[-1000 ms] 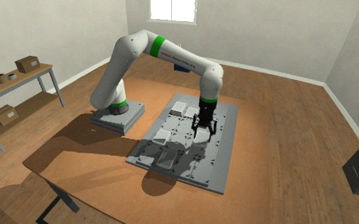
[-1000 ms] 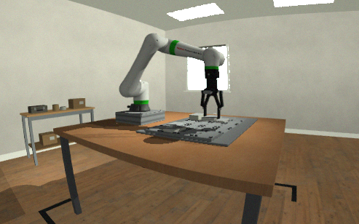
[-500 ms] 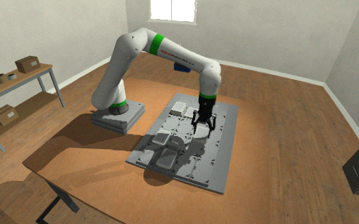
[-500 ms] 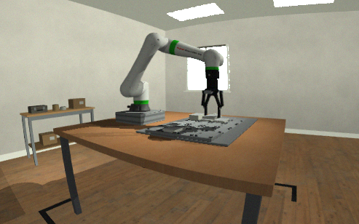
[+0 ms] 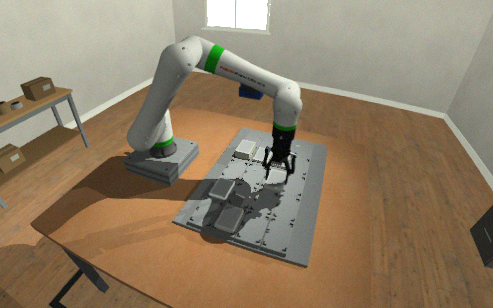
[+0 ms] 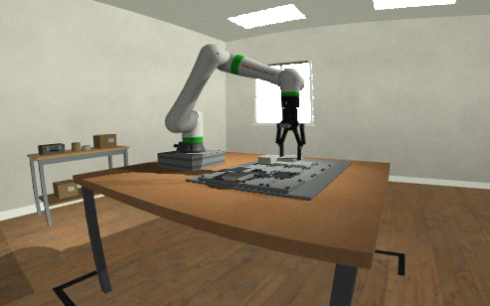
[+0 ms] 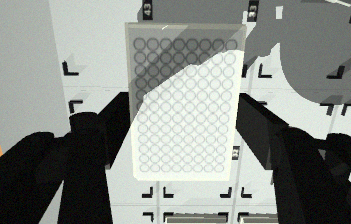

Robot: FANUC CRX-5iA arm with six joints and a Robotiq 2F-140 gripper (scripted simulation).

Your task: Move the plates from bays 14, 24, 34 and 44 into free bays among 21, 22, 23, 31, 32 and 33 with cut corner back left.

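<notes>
Right now the bay label 43 is 50 mm ahead of my hand, 70 mm to the right of it and 100 mm below it. The rest, counted from my hand: sealed 96-well plate: 220 mm behind, 120 mm to the right, 90 mm below; then sealed deep-well block: 280 mm behind, 200 mm to the left, 80 mm below.
</notes>
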